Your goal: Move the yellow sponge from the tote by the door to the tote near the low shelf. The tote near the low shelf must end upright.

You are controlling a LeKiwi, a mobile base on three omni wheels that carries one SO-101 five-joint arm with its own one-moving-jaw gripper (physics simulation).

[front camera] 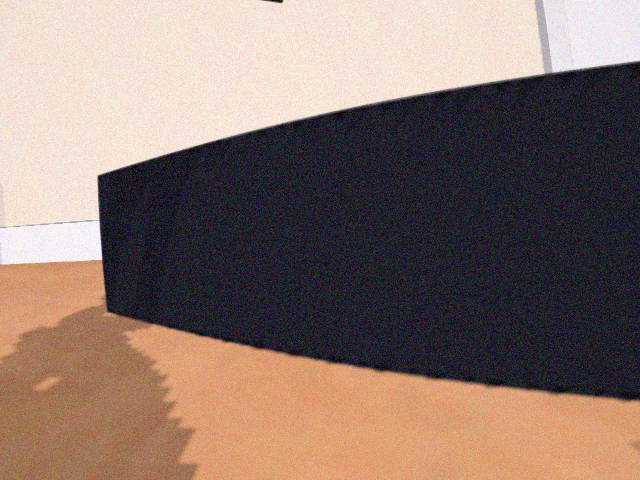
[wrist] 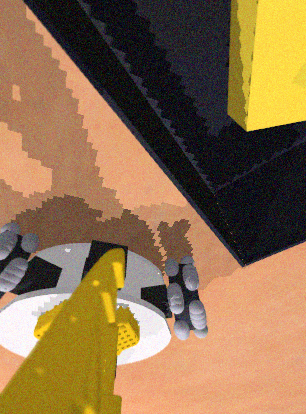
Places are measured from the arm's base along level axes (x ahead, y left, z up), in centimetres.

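Where they show: hand at its tool point: (wrist: 123,262).
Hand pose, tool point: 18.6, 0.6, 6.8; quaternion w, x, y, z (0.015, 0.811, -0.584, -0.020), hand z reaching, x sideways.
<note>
Each offset is from my tool point to the top centre of the thing, as dx, dy, dz. "*": to the spot under its first point.
The yellow sponge @(* +6.8, -7.1, -11.0) (wrist: 277,65) lies inside the black tote @(+11.1, -4.0, -5.8) (front camera: 361,232) (wrist: 265,215), at the top right of the wrist view, partly cut off by the picture's edge. The tote stands upright on the floor and fills much of the front view, where its wall hides the sponge. My gripper (wrist: 119,254) is open and empty: one notched yellow jaw shows in the wrist view, and the moving jaw is out of the picture. The jaw's tip appears outside the tote, to the lower left of its near corner. The tote near the low shelf does not show in either view.
My round white and grey base (wrist: 150,345) with its omni wheels (wrist: 186,300) shows below the tote's corner in the wrist view. Behind the tote are a cream wall (front camera: 258,62), a white skirting board (front camera: 51,242) and a white frame (front camera: 594,36) at the upper right.
</note>
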